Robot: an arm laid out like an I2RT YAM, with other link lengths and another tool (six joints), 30 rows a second.
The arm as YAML. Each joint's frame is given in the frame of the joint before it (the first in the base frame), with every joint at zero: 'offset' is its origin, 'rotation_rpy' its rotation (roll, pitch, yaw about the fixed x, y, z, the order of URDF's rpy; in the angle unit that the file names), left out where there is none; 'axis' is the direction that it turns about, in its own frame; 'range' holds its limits. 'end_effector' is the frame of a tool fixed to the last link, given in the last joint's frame.
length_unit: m
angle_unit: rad
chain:
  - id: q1
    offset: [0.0, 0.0, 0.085]
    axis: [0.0, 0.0, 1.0]
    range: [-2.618, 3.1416]
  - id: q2
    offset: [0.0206, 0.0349, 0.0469]
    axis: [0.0, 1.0, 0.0]
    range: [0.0, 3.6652]
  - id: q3
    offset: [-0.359, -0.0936, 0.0]
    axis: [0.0, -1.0, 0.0]
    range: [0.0, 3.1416]
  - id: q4
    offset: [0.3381, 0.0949, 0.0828]
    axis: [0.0, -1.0, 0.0]
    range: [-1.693, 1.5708]
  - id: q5
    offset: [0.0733, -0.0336, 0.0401]
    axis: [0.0, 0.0, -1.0]
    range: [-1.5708, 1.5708]
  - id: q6
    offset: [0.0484, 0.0, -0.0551]
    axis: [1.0, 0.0, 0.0]
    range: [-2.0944, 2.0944]
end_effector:
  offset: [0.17, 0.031, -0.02]
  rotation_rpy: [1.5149, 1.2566, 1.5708]
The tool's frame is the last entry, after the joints.
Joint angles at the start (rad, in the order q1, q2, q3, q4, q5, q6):
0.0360 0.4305 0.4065 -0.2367 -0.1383 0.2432
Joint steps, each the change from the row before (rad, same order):
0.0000 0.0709 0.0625 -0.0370 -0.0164 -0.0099
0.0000 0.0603 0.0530 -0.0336 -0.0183 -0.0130
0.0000 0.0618 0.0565 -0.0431 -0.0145 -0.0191
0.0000 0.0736 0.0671 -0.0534 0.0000 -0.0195
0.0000 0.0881 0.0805 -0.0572 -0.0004 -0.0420
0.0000 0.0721 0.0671 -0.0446 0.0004 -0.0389
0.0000 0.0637 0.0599 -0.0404 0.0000 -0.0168
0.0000 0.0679 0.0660 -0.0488 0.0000 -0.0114
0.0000 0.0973 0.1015 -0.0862 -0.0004 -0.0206
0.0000 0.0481 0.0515 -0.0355 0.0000 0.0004
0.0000 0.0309 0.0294 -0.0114 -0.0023 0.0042
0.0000 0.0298 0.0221 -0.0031 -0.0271 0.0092
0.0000 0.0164 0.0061 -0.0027 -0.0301 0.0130
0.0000 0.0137 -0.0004 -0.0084 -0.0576 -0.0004
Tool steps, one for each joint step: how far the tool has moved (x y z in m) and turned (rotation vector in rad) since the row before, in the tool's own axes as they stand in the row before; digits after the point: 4 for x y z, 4 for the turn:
-0.0063 0.0069 0.0047 0.0096 0.0469 -0.0006
-0.0043 0.0060 0.0043 0.0051 0.0443 -0.0039
-0.0038 0.0045 0.0043 0.0113 0.0490 -0.0077
-0.0060 0.0015 0.0059 0.0285 0.0519 -0.0054
-0.0085 0.0019 0.0079 0.0288 0.0584 -0.0267
-0.0082 0.0014 0.0069 0.0209 0.0456 -0.0271
-0.0077 0.0014 0.0064 0.0172 0.0403 -0.0063
-0.0078 0.0014 0.0066 0.0191 0.0461 0.0006
-0.0098 0.0016 0.0079 0.0292 0.0752 -0.0011
-0.0076 0.0019 0.0040 0.0113 0.0290 0.0080
-0.0062 0.0020 0.0040 0.0024 0.0123 0.0073
-0.0035 0.0064 0.0052 -0.0213 0.0191 0.0125
0.0019 0.0052 0.0039 -0.0231 0.0221 0.0173
0.0084 0.0085 0.0033 -0.0449 0.0417 0.0081

